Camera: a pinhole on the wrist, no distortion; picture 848 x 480 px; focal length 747.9 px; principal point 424.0 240.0 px. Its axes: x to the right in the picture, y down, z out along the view. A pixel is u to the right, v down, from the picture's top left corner.
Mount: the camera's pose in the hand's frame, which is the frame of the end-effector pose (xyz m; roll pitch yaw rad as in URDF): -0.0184 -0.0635 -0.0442 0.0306 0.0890 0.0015
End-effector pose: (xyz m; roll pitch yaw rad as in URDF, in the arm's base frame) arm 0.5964 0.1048 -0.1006 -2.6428 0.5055 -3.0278
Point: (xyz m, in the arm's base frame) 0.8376 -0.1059 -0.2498
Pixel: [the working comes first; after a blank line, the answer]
In the camera's frame: -0.1301 -0.0210 0.3545

150 196
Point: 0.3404 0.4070 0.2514
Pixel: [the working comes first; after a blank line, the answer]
In the camera's frame: 0.0830 0.1398 -0.4763

behind the camera
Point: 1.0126 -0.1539 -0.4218
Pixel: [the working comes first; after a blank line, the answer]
In the camera's frame: -0.2148 0.0378 0.5822

148 289
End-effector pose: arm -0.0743 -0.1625 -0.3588 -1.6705 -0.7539 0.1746
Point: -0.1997 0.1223 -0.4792
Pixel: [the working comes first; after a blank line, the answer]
In the camera's frame: -0.1484 0.0808 0.3345

92 421
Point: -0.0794 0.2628 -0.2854
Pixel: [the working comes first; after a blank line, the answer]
In the camera's frame: 0.0774 0.0296 0.4693

547 287
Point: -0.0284 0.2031 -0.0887
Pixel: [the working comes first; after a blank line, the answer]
In the camera's frame: 0.2473 -0.0814 0.4086

outside the picture
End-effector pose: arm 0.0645 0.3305 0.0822 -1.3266 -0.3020 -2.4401
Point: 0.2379 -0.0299 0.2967
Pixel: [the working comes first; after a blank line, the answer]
In the camera's frame: 0.1360 0.0016 0.4764

638 243
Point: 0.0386 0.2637 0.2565
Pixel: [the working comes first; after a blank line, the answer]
In the camera's frame: 0.1196 -0.0679 0.1265

outside the picture
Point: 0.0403 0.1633 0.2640
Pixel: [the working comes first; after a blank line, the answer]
In the camera's frame: 0.1758 -0.0354 0.2035

outside the picture
